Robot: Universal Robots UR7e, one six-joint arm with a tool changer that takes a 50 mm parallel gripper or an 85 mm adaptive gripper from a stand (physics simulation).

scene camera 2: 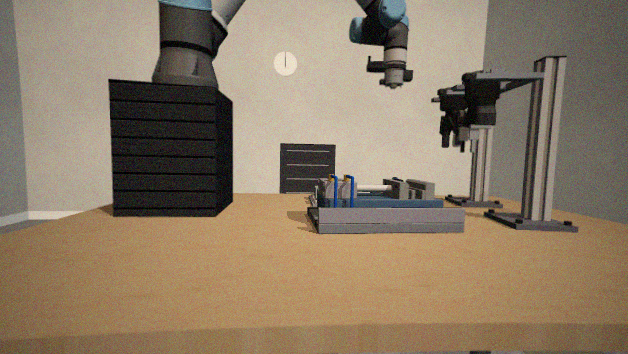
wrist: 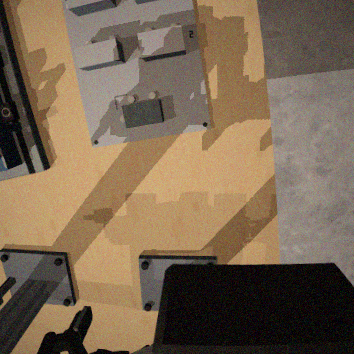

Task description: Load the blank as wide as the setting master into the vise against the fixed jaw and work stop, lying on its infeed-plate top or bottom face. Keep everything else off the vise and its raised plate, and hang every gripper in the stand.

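Seen in the pictures: hand, its tool point: (scene camera 2: pixel 393 84); arm's base, origin of its link: (scene camera 2: pixel 186 90).
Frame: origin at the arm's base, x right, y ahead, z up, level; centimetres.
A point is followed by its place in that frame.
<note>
The arm's tool end (scene camera 2: pixel 394 80) @[x -21.8, y 59.9, z 7.8 cm] is bare and high above the table, right of the vise; no gripper is mounted on it. Two dark grippers, one nearer (scene camera 2: pixel 482 100) @[x 8.2, y 71.5, z -1.5 cm] and one behind it (scene camera 2: pixel 452 120) @[x -9.9, y 74.1, z -4.2 cm], hang in the stand (scene camera 2: pixel 542 145) @[x 13.5, y 82.6, z -12.1 cm]. Part of a hung gripper's fingers (wrist: pixel 80 325) shows at the wrist view's lower left. The vise (scene camera 2: pixel 421 202) @[x 16.9, y 54.4, z -24.9 cm] sits on its raised plate (scene camera 2: pixel 391 220) @[x 22.0, y 46.4, z -27.7 cm]. A grey plate (wrist: pixel 100 92) @[x -9.8, y 49.9, z -29.5 cm] marked 2 carries light blocks (wrist: pixel 102 54) @[x -12.2, y 45.2, z -25.9 cm] (wrist: pixel 162 42) @[x -20.5, y 45.1, z -25.9 cm] and a dark block (wrist: pixel 143 113) @[x -16.2, y 54.1, z -27.0 cm] by two pins. I cannot tell which is the setting master or the matching blank.
Stand base plates (scene camera 2: pixel 532 223) @[x 16.6, y 79.2, z -29.1 cm] (wrist: pixel 40 267) @[x 9.4, y 79.2, z -29.1 cm] rest on the table. Blue and yellow upright parts (scene camera 2: pixel 352 192) @[x 19.8, y 38.9, z -22.5 cm] stand at the vise's left. A black pedestal (scene camera 2: pixel 162 150) @[x 8.1, y -2.8, z -15.1 cm] carries the arm. A black housing (wrist: pixel 255 305) fills the wrist view's lower right. The table edge borders grey floor (wrist: pixel 315 165).
</note>
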